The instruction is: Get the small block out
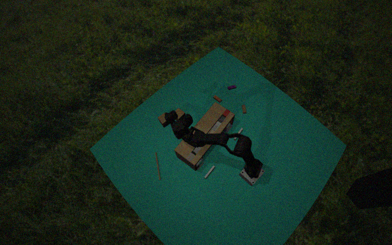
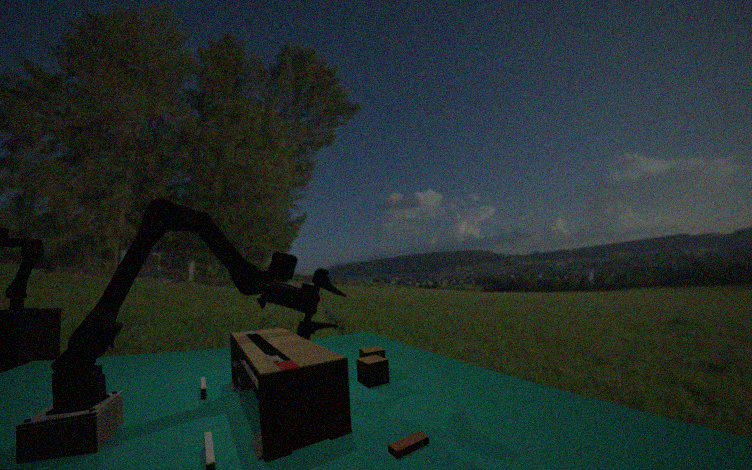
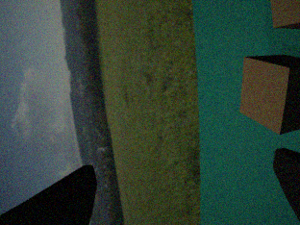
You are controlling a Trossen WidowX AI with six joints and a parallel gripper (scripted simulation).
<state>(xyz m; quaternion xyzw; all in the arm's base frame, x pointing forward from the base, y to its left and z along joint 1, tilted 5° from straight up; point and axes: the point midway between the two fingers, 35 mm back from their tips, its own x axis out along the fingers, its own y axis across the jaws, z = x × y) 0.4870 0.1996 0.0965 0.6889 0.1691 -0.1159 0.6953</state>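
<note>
Now: the long brown box 21 cm behind my gripper tip, 14 cm to the right of it and 11 cm below it. Round my gripper tip: tan block: 19 cm behind, 16 cm to the right, 9 cm below; then purple block: 52 cm to the right, 17 cm below, 2 cm ahead; then thin rod: 20 cm to the left, 17 cm below, 14 cm behind.
</note>
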